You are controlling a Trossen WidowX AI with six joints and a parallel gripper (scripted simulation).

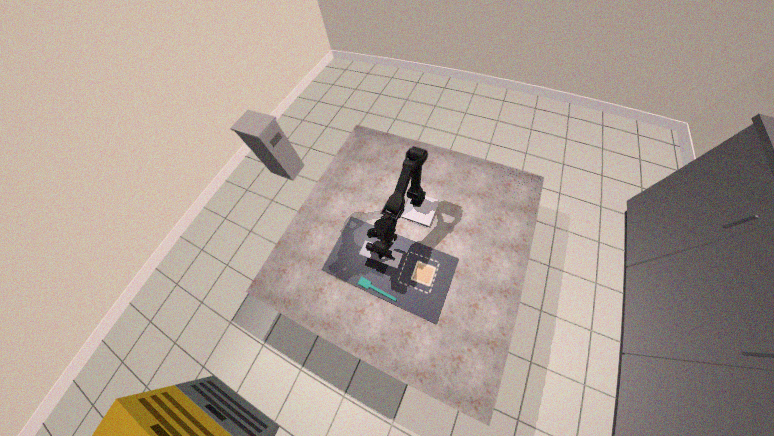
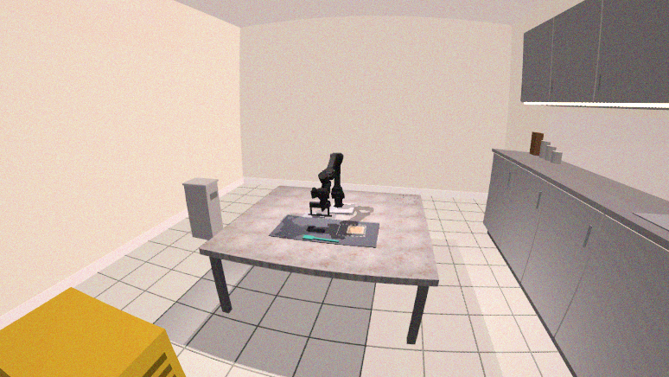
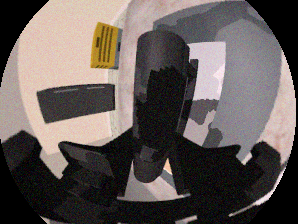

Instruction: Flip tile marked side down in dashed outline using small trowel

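Now: gripper tip 130 mm short of the teal trowel, 10 mm to the right of it and 130 mm above it. Round my gripper tip: dark mat 10 mm behind, 20 mm to the left, 150 mm below; tile 50 mm behind, 200 mm to the left, 130 mm below.
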